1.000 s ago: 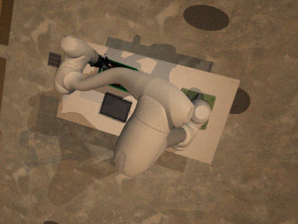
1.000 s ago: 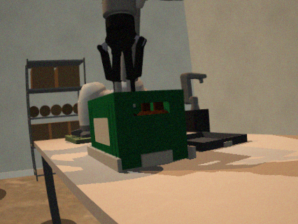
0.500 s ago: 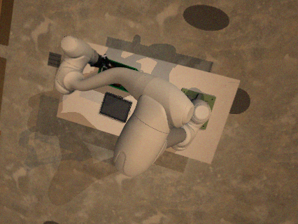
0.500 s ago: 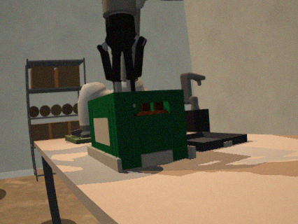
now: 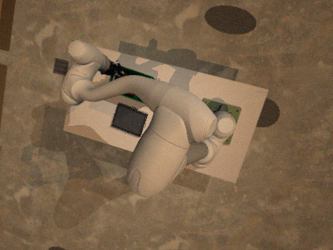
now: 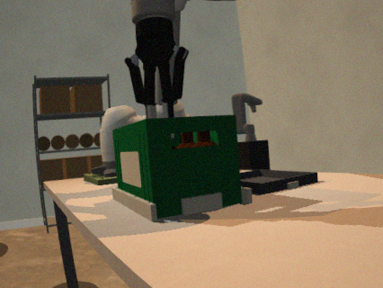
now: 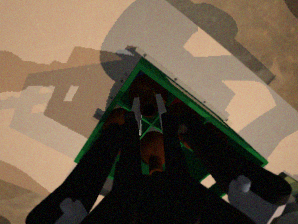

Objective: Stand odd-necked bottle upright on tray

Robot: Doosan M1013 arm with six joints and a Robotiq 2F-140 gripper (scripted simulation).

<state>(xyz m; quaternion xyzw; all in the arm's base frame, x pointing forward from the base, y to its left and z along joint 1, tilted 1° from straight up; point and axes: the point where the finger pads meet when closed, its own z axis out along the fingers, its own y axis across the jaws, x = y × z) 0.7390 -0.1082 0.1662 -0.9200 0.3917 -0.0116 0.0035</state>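
The brown bottle is 90 mm behind my hand, 10 mm to the left of it and 90 mm below it. Round my hand: green crate 90 mm behind, 50 mm to the left, 90 mm below; then dark tray 110 mm behind, 320 mm to the left, 160 mm below.
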